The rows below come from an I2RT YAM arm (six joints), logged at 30 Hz.
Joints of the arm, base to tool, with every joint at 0 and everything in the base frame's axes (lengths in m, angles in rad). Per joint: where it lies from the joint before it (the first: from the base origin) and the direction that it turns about. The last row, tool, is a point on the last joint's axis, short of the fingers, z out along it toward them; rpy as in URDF.
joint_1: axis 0 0 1 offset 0 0 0.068
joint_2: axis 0 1 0 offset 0.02 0.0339 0.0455
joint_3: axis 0 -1 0 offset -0.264 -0.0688 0
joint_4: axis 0 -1 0 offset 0.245 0.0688 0.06
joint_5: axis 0 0 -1 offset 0.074 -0.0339 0.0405
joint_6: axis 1 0 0 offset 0.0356 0 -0.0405
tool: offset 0 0 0 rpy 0 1.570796 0
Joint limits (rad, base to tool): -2.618..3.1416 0..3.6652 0..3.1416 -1.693..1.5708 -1.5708..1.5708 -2.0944..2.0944
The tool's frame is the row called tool.
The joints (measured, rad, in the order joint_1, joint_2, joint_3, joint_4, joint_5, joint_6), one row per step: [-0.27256, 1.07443, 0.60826, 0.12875, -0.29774, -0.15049]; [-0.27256, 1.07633, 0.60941, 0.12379, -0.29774, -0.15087]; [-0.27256, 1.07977, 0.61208, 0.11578, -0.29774, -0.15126]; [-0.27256, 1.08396, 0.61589, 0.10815, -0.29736, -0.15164]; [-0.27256, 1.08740, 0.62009, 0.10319, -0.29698, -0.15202]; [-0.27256, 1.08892, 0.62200, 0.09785, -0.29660, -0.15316]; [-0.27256, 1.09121, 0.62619, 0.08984, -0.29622, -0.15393]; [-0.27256, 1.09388, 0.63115, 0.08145, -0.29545, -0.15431]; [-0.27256, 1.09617, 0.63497, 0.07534, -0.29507, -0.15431]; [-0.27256, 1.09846, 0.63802, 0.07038, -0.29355, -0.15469]
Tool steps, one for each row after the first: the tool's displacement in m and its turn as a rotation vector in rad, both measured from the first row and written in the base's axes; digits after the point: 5 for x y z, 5 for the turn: [0.00019, -0.00005, -0.00053, 0.00118, 0.00548, 0.00012]; [0.00060, -0.00017, -0.00118, 0.00317, 0.01392, 0.00025]; [0.00123, -0.00036, -0.00157, 0.00485, 0.02166, 0.00002]; [0.00189, -0.00056, -0.00138, 0.00549, 0.02572, -0.00021]; [0.00207, -0.00062, -0.00160, 0.00562, 0.03048, -0.00019]; [0.00246, -0.00074, -0.00147, 0.00641, 0.03637, -0.00028]; [0.00295, -0.00091, -0.00120, 0.00744, 0.04230, -0.00086]; [0.00337, -0.00104, -0.00100, 0.00854, 0.04675, -0.00120]; [0.00377, -0.00120, -0.00097, 0.00879, 0.05093, -0.00249]
